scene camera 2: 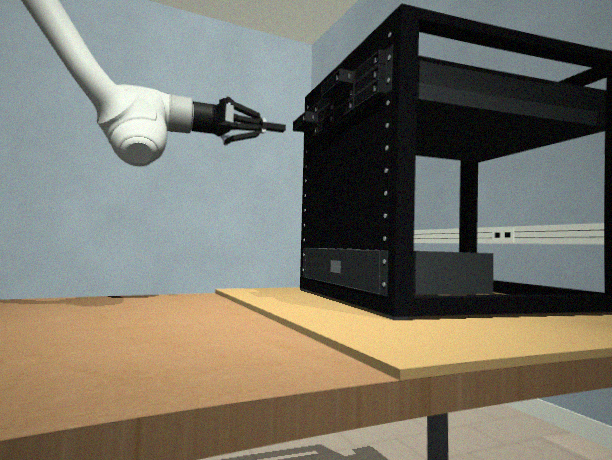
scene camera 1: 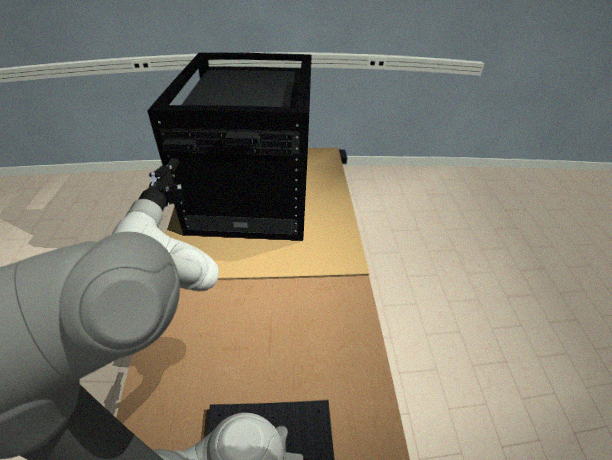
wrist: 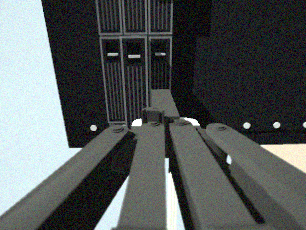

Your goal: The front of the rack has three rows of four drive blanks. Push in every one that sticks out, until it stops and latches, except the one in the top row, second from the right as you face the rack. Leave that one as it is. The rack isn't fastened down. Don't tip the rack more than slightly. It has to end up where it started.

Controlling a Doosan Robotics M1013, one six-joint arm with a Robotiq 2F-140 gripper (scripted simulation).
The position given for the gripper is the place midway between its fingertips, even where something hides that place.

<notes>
In view: the gripper (scene camera 2: 284,128), a drive blank (wrist: 160,48) and a light board (scene camera 2: 426,346).
The gripper shows as well in scene camera 1 (scene camera 1: 174,160) and in the wrist view (wrist: 160,104). The light board is seen too in scene camera 1 (scene camera 1: 332,246).
</notes>
